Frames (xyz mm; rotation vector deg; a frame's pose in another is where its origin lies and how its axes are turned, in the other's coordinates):
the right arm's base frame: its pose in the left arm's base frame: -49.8 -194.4 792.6 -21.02 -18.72 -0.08
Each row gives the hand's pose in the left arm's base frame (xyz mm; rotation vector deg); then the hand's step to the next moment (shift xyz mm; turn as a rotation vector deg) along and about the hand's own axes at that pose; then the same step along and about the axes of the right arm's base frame.
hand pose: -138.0 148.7 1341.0 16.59 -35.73 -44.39
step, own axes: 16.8 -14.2 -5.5 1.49 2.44 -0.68
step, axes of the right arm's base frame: 1.9 -18.8 -12.6 2.89 0.30 0.47
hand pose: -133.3 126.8 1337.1 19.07 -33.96 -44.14
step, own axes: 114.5 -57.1 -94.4 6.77 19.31 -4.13
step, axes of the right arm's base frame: 61.2 -82.1 -121.6 19.34 5.83 5.29
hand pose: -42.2 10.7 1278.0 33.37 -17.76 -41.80
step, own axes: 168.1 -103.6 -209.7 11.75 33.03 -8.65
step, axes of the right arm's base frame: 77.6 -5.3 -277.3 33.51 10.92 7.84
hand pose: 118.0 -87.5 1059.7 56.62 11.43 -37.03
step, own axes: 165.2 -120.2 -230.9 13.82 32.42 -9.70
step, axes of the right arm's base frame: 0.5 176.7 -252.6 34.25 11.47 5.62
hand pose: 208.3 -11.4 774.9 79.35 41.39 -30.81
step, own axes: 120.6 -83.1 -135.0 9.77 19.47 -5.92
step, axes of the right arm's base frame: -36.5 175.9 -86.1 21.17 7.51 2.19
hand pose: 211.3 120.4 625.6 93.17 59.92 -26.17
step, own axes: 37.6 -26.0 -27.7 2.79 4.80 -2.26
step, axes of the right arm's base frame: -15.0 49.5 -13.4 5.29 2.69 0.83
